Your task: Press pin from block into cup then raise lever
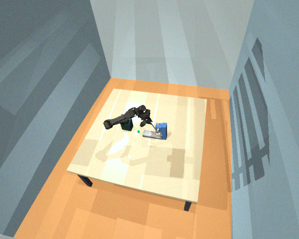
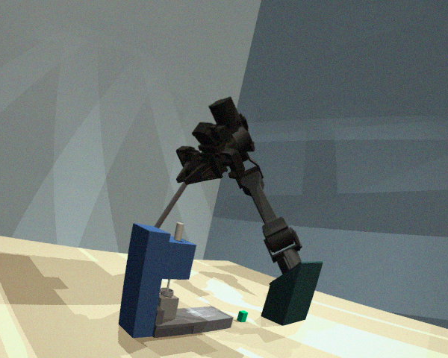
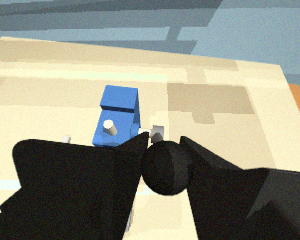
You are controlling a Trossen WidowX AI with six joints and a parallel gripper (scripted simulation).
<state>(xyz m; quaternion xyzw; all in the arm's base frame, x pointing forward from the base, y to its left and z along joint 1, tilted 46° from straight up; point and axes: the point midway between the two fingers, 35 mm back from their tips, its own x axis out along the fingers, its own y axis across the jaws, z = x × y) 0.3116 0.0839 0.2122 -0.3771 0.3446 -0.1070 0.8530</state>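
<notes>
My gripper tip is now 50 mm above the grey lever, 10 mm to the right of it and 10 mm short of it. From my gripper tip the other things lie so: thin punch rod 160 mm below, 80 mm to the left, 30 mm ahead; small grey piece 300 mm below, 270 mm to the left, 40 mm ahead; small green cube 300 mm below, 210 mm behind, 70 mm to the left.
</notes>
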